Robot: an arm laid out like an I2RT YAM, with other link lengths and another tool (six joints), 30 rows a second.
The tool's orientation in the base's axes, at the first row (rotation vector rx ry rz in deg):
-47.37 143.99 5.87
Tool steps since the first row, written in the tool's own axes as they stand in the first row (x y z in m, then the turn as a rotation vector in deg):
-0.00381 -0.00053 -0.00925 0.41 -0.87 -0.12
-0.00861 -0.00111 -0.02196 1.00 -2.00 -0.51
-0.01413 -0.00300 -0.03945 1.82 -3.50 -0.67
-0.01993 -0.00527 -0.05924 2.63 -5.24 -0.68
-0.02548 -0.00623 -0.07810 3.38 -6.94 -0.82
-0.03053 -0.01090 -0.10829 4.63 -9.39 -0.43
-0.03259 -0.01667 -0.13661 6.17 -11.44 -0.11
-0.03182 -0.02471 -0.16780 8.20 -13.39 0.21
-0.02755 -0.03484 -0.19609 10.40 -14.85 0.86
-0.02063 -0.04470 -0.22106 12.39 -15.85 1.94
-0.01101 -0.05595 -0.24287 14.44 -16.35 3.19
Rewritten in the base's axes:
-0.00099 -0.00039 0.00996 0.16 -0.96 -0.02
-0.00274 -0.00103 0.02343 0.24 -2.28 0.13
-0.00528 -0.00339 0.04154 0.46 -3.97 0.00
-0.00839 -0.00641 0.06183 0.89 -5.83 -0.23
-0.01203 -0.00829 0.08108 1.29 -7.65 -0.33
-0.01872 -0.01593 0.11033 1.99 -10.23 -1.07
-0.02607 -0.02566 0.13662 2.24 -12.66 -1.92
-0.03530 -0.03939 0.16426 2.08 -15.27 -3.00
-0.04454 -0.05608 0.18787 1.67 -17.50 -4.50
-0.05435 -0.07326 0.20729 1.32 -19.16 -6.31
-0.06390 -0.09233 0.22277 0.71 -20.40 -8.34

